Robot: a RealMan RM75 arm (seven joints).
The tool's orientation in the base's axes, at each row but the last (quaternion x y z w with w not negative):
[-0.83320 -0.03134 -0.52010 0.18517]
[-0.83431 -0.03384 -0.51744 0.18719]
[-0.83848 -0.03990 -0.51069 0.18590]
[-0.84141 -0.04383 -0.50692 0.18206]
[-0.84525 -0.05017 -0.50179 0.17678]
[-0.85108 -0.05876 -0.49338 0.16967]
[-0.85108 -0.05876 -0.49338 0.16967]
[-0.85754 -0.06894 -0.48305 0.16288]
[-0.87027 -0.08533 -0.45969 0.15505]
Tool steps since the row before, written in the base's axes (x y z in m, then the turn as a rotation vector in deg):
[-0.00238 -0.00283 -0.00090 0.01 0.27 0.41]
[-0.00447 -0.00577 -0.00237 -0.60 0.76 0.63]
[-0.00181 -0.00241 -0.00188 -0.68 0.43 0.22]
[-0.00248 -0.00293 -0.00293 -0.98 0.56 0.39]
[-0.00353 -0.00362 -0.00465 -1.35 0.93 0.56]
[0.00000 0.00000 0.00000 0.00 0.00 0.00]
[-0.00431 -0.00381 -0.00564 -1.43 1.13 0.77]
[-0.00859 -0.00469 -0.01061 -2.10 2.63 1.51]
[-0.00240 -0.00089 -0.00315 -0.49 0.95 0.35]
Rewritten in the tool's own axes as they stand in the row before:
[-0.00148 0.00230 -0.00265 0.33 -0.36 -0.06]
[-0.00335 0.00489 -0.00487 0.17 -1.03 -0.49]
[-0.00220 0.00228 -0.00160 -0.18 -0.63 -0.51]
[-0.00342 0.00285 -0.00187 -0.20 -0.88 -0.79]
[-0.00543 0.00361 -0.00218 -0.26 -1.36 -1.04]
[0.00000 0.00000 0.00000 0.00 0.00 0.00]
[-0.00677 0.00371 -0.00229 -0.14 -1.62 -1.13]
[-0.01334 0.00429 -0.00345 0.08 -3.37 -1.51]
[-0.00396 0.00074 -0.00050 0.02 -1.10 -0.23]

